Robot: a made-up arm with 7 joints. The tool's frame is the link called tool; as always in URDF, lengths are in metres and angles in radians. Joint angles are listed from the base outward.
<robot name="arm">
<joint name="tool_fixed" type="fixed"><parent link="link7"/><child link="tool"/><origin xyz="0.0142 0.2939 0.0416" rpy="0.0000 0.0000 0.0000"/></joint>
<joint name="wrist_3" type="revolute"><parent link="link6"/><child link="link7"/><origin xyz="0.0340 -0.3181 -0.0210" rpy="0.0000 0.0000 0.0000"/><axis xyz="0 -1 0"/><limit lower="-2.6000" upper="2.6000"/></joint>
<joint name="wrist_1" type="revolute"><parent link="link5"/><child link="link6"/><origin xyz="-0.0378 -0.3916 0.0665" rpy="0.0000 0.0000 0.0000"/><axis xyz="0 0 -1"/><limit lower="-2.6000" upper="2.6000"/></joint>
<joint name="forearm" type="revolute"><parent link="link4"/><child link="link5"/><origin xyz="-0.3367 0.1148 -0.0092" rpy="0.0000 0.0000 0.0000"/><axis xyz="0 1 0"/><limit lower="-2.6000" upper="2.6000"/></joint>
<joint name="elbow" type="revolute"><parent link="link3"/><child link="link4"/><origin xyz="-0.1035 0.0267 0.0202" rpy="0.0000 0.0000 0.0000"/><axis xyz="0 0 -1"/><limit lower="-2.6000" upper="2.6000"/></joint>
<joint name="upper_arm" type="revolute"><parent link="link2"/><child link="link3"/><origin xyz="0.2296 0.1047 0.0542" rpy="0.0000 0.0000 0.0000"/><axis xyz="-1 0 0"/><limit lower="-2.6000" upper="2.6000"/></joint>
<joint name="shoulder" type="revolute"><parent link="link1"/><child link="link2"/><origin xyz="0.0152 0.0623 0.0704" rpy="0.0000 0.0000 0.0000"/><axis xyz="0 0 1"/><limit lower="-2.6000" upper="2.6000"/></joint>
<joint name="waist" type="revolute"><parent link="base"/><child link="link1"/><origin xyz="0.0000 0.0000 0.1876" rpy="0.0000 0.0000 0.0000"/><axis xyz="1 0 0"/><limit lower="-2.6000" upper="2.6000"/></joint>
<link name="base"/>
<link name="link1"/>
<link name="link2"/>
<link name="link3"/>
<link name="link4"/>
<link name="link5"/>
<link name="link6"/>
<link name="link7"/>
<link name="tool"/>
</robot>
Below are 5 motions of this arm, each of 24 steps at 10 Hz.
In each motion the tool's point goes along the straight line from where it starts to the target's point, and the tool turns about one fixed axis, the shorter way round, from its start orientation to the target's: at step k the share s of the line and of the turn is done. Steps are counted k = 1, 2, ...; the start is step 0. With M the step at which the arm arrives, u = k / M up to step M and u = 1 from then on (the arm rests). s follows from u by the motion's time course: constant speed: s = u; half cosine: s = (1 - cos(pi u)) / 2; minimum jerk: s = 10 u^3 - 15 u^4 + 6 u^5.
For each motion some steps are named. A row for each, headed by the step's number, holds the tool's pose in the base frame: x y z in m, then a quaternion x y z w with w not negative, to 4 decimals.
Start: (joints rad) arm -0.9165 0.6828 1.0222 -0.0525 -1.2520 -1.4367 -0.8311
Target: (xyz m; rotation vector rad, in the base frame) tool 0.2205 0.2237 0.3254 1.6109 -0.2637 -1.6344
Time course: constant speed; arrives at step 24
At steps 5, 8, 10, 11, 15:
5: -0.1136 0.2007 0.4181 0.7844 -0.0062 -0.5792 0.2218
8: -0.0608 0.2043 0.4035 0.7647 -0.0219 -0.5927 0.2519
10: -0.0257 0.2068 0.3937 0.7508 -0.0323 -0.6012 0.2718
11: -0.0081 0.2080 0.3889 0.7436 -0.0376 -0.6053 0.2816
15: 0.0623 0.2128 0.3693 0.7135 -0.0584 -0.6203 0.3204

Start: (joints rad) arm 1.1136 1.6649 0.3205 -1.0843 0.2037 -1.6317 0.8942
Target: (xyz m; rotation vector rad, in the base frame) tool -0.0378 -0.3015 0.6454 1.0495 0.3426 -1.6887
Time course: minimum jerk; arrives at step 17
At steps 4, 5, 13, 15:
4: 0.2088 -0.1875 0.5996 0.1155 0.0964 -0.8722 0.4655
5: 0.1907 -0.1958 0.6030 0.1404 0.1004 -0.8641 0.4728
13: -0.0138 -0.2904 0.6409 0.4106 0.1399 -0.7290 0.5295
15: -0.0341 -0.2998 0.6447 0.4357 0.1431 -0.7115 0.5324

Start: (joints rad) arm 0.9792 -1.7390 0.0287 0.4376 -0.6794 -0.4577 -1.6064
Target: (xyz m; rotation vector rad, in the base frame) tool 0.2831 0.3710 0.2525 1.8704 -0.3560 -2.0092
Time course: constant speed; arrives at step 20
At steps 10, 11, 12, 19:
10: 0.1875 0.2011 0.4103 0.6342 0.3147 -0.6539 0.2667
11: 0.1970 0.2181 0.3945 0.6434 0.2720 -0.6663 0.2608
12: 0.2066 0.2351 0.3787 0.6512 0.2288 -0.6773 0.2545
19: 0.2735 0.3540 0.2683 0.6673 -0.0819 -0.7139 0.1959

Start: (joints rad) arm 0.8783 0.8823 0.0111 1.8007 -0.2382 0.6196 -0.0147
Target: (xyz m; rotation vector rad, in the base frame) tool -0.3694 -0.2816 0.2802 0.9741 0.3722 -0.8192
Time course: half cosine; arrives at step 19
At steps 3, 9, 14, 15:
3: -0.4818 0.0335 0.5662 0.3034 0.1867 -0.6592 0.6622
9: -0.4342 -0.1001 0.4449 0.3719 0.1834 -0.5486 0.7260
14: -0.3887 -0.2275 0.3293 0.4299 0.1767 -0.4323 0.7727
15: -0.3820 -0.2462 0.3123 0.4378 0.1754 -0.4144 0.7784

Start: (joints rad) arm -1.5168 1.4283 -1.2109 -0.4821 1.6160 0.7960 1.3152
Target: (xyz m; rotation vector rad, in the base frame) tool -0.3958 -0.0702 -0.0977 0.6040 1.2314 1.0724
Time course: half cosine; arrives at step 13
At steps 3, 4, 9, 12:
3: 0.0367 -0.1661 0.0752 -0.2294 0.5776 0.5142 0.5911
4: -0.0079 -0.1562 0.0574 -0.1789 0.5806 0.5158 0.6040
9: -0.2889 -0.0939 -0.0550 0.1445 0.5635 0.4936 0.6465
12: -0.3886 -0.0718 -0.0948 0.2573 0.5426 0.4728 0.6449

